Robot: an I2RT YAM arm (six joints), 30 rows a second.
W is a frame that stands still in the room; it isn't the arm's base.
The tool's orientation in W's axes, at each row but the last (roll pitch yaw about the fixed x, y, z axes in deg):
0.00, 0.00, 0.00
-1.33, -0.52, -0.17
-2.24, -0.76, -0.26
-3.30, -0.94, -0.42
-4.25, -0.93, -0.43
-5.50, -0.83, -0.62
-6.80, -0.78, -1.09
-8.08, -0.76, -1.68
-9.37, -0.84, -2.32
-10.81, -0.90, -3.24
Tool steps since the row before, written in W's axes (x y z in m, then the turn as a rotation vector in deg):
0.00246, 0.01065, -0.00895, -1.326, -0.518, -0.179
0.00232, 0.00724, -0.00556, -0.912, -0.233, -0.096
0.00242, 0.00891, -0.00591, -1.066, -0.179, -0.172
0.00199, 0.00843, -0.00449, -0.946, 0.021, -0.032
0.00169, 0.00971, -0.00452, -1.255, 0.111, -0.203
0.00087, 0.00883, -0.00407, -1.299, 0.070, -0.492
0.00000, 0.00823, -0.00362, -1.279, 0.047, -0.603
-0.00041, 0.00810, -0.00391, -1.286, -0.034, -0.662
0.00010, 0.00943, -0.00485, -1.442, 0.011, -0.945
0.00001, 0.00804, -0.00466, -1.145, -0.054, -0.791
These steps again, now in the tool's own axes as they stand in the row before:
0.00246, 0.01065, -0.00895, -1.326, -0.518, -0.179
0.00225, 0.00737, -0.00541, -0.912, -0.234, -0.093
0.00230, 0.00915, -0.00559, -1.067, -0.178, -0.165
0.00185, 0.00869, -0.00403, -0.947, 0.015, -0.016
0.00154, 0.01003, -0.00381, -1.259, 0.115, -0.175
0.00072, 0.00919, -0.00321, -1.307, 0.101, -0.466
-0.00021, 0.00860, -0.00262, -1.288, 0.092, -0.579
-0.00070, 0.00855, -0.00273, -1.293, 0.020, -0.649
-0.00035, 0.01009, -0.00325, -1.455, 0.104, -0.919
-0.00052, 0.00876, -0.00306, -1.152, 0.028, -0.782

